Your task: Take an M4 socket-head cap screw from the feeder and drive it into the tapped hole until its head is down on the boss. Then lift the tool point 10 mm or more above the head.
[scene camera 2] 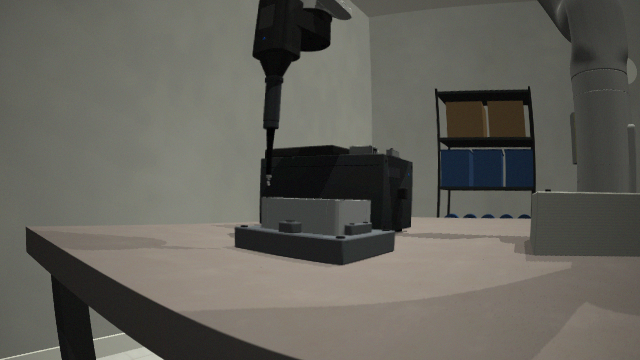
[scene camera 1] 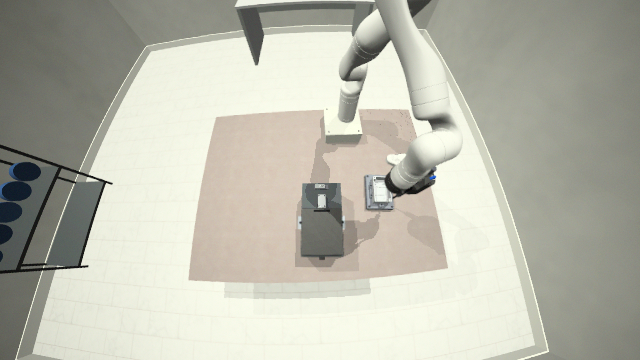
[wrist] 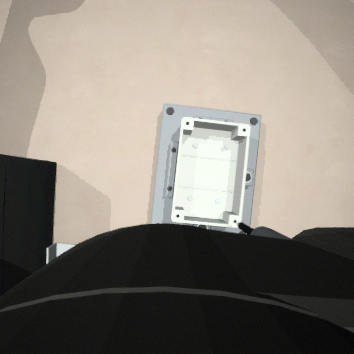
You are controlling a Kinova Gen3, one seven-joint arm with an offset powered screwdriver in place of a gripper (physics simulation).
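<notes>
The screwdriver tool, my gripper [scene camera 2: 269, 175] [wrist: 242, 227], points down with a small silvery screw [scene camera 2: 268, 181] at its bit tip. The screw hangs upright a little above the rim of the pale open-topped housing [scene camera 1: 381, 191] [scene camera 2: 300, 212] [wrist: 207, 172], at its left end in scene camera 2. In the wrist view the black bit tip is beside the lower right corner boss [wrist: 235, 220], whose dark hole shows; the screw cannot be made out there. The other corner bosses also show dark holes. The dark feeder [scene camera 1: 322, 235] [scene camera 2: 330, 175] [wrist: 27, 210] stands apart from the housing.
The housing sits on a grey fixture plate [scene camera 1: 369, 201] [scene camera 2: 300, 249] [wrist: 212, 113] with low clamp blocks and dark corner bolts. The arm's base block [scene camera 1: 343, 136] [scene camera 2: 585, 225] stands on the table. Shelves with boxes and blue bins stand beyond it in scene camera 2.
</notes>
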